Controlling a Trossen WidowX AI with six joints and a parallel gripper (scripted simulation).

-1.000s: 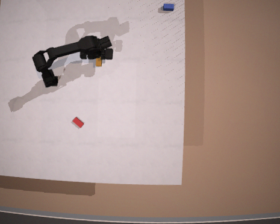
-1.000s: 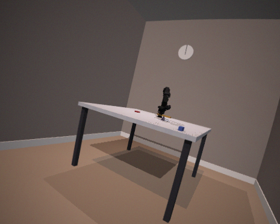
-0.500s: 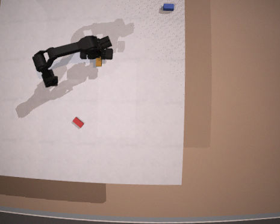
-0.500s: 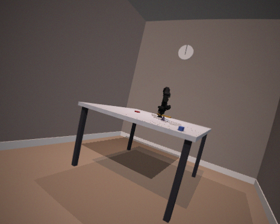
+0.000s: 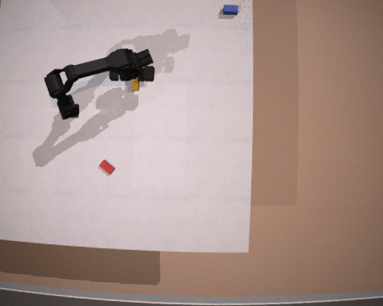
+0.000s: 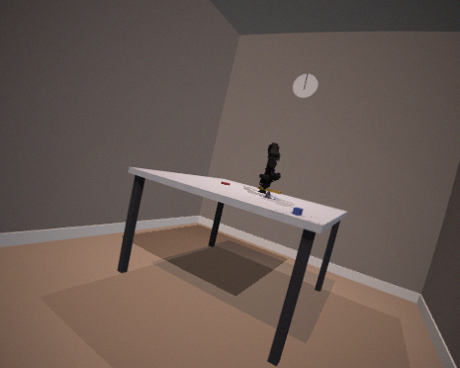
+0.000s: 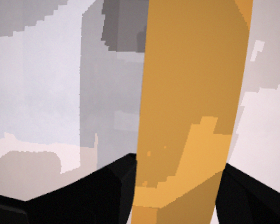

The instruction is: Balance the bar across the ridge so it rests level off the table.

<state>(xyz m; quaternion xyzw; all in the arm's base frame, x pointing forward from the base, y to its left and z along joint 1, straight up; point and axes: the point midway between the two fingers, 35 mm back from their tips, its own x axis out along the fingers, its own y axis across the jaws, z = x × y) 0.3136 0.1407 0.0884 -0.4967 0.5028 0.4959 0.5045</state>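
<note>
Right now my gripper tip is 3 cm to the right of the orange bar. From my gripper tip the other things lie so: red block: 13 cm behind, 40 cm to the right, 5 cm below; blue block: 43 cm ahead, 36 cm to the left, 4 cm below.
</note>
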